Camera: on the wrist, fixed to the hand. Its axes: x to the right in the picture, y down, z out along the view.
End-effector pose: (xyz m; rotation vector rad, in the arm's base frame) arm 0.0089 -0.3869 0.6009 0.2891 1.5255 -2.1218
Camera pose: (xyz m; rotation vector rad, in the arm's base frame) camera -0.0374 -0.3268 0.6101 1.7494 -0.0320 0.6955
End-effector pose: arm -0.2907 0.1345 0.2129 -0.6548 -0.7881 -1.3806
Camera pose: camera -0.3301 0.0727 0.1913 -0.3962 1.0924 1.2203
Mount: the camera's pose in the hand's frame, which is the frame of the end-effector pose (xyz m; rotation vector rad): 0.0186 -0.0459 -0.0582 0.0909 -0.8864 -2.9880
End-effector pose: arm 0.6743 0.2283 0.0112 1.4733 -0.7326 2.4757
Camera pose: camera 0.6373 0.2947 0.0193 1.0632 1.0433 -0.4530
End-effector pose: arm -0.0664 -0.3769 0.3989 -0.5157 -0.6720 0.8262
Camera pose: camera 0.0071 -0.3977 0.3954 1.1561 -1.2244 -1.8912
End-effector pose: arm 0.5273 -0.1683 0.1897 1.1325 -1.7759 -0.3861
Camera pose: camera 0.5985 -0.1950 0.1975 -1.7267 -0.7587 1.4703
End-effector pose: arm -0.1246 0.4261 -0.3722 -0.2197 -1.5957 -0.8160
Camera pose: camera -0.1088 0.3513 -0.3732 -1.3885 0.6839 1.3154
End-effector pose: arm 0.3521 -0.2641 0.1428 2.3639 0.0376 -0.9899
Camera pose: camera 0.3924 -0.1992 0.1406 0.2561 -1.9351 1.3562
